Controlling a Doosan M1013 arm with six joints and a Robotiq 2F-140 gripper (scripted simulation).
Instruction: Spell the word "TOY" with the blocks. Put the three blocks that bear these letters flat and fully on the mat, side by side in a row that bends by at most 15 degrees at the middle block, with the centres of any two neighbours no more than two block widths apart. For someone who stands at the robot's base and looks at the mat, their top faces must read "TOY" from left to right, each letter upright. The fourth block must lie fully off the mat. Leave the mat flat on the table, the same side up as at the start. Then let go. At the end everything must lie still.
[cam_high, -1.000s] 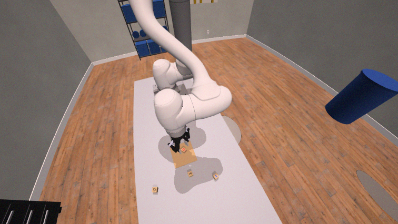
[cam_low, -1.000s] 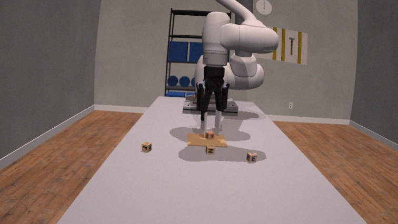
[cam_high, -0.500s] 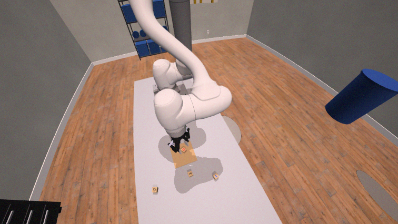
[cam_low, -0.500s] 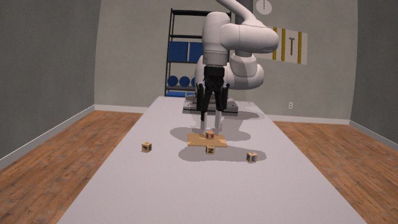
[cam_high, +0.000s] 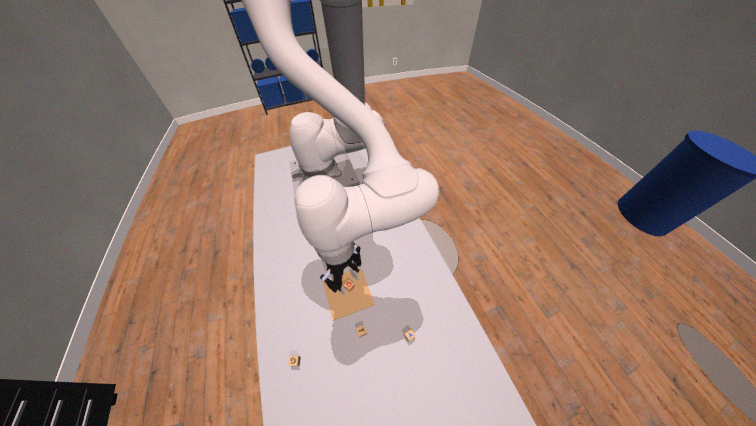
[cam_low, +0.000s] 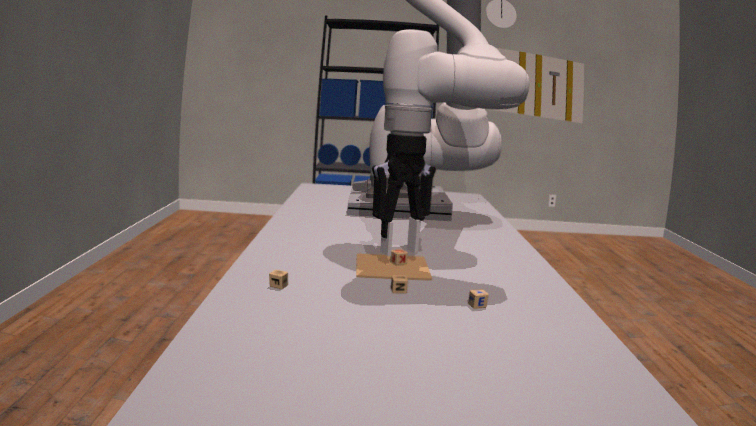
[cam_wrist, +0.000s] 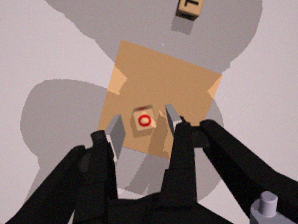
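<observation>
My hand is 1 cm short of the tan mat, 1 cm to the left of it and 6 cm above it. Round my hand: T block (15 cm ahead, 1 cm to the right, 4 cm below).
</observation>
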